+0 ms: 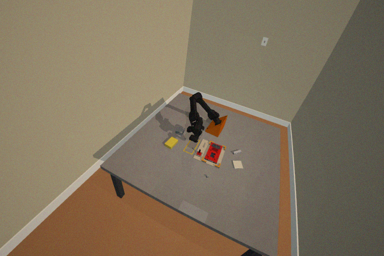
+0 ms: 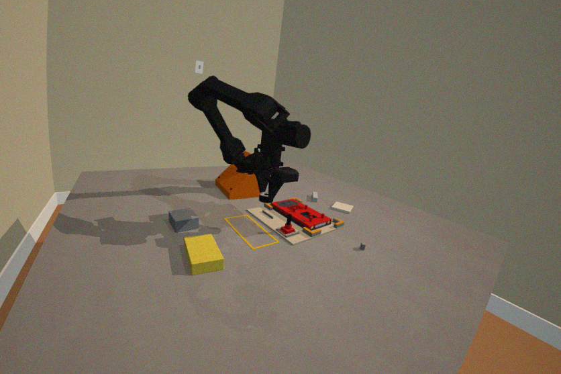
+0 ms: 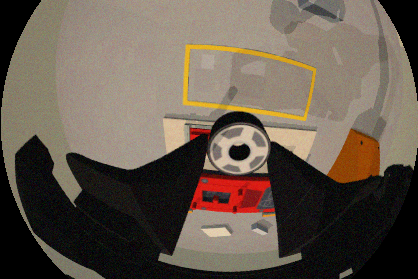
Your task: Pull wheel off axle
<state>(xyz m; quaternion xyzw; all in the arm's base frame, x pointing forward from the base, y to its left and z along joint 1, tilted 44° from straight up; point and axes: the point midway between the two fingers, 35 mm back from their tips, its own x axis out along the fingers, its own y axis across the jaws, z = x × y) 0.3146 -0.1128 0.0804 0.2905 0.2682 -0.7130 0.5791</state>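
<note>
The upright axle is 7 cm below my gripper tip, 6 cm to the left of it and 4 cm ahead of it. Also, from my gripper tip: wheel: right at my gripper tip; then yellow block: 20 cm to the right, 9 cm below, 3 cm ahead; then grey block: 19 cm to the right, 14 cm behind, 9 cm below.
</note>
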